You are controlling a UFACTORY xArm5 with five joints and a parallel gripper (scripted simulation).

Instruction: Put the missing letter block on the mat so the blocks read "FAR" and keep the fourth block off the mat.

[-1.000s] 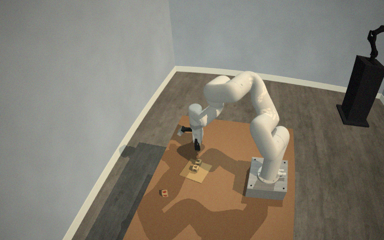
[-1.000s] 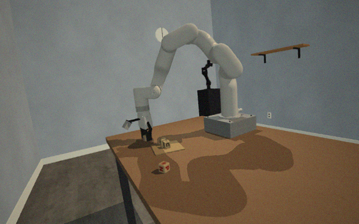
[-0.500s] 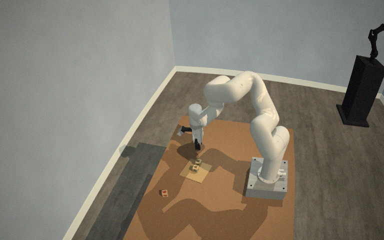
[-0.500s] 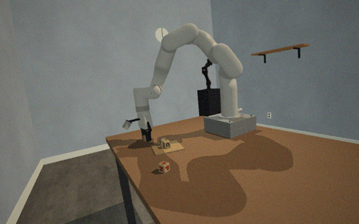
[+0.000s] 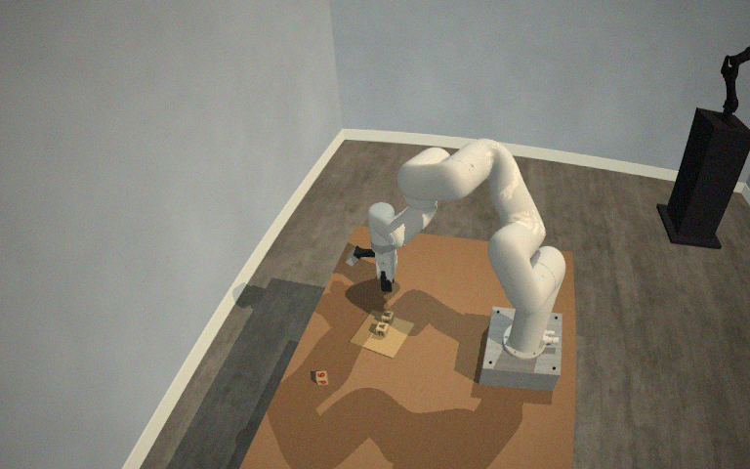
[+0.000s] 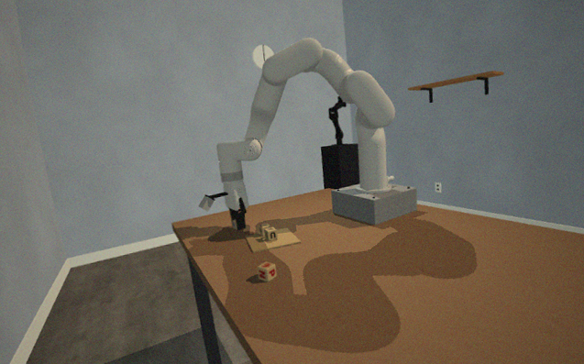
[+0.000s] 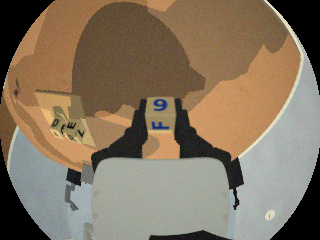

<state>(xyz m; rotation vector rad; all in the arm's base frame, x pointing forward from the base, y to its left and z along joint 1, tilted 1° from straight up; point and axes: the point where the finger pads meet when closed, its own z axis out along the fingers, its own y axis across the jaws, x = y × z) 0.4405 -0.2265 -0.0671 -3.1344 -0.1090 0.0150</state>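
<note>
Now: the mat 30 mm behind my hand, 190 mm to the left of it and 20 mm below it.
</note>
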